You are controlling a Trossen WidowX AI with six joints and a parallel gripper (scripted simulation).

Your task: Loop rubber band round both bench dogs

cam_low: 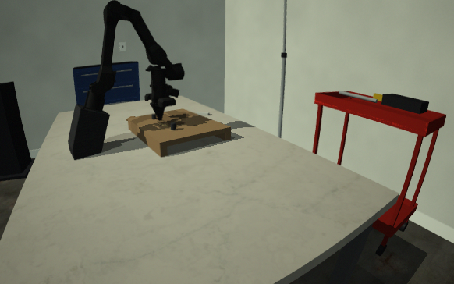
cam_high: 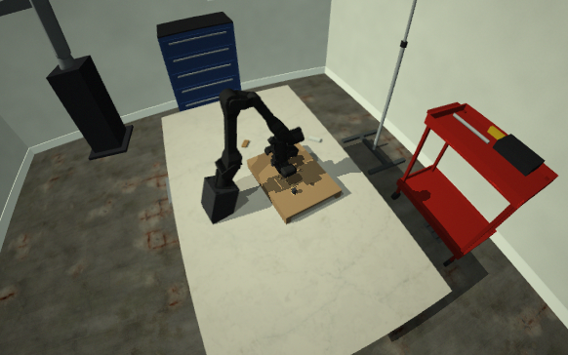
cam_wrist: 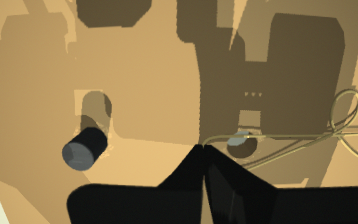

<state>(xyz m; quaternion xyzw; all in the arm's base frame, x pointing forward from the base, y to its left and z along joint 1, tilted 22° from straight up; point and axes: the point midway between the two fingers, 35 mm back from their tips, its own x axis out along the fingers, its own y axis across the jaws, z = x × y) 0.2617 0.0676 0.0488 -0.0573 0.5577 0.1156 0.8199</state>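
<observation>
My hand is 60 mm above the wooden board, 50 mm short of it and 10 mm to the left of it. Also, from my hand: rubber band: 250 mm ahead, 240 mm to the left, 90 mm below.
</observation>
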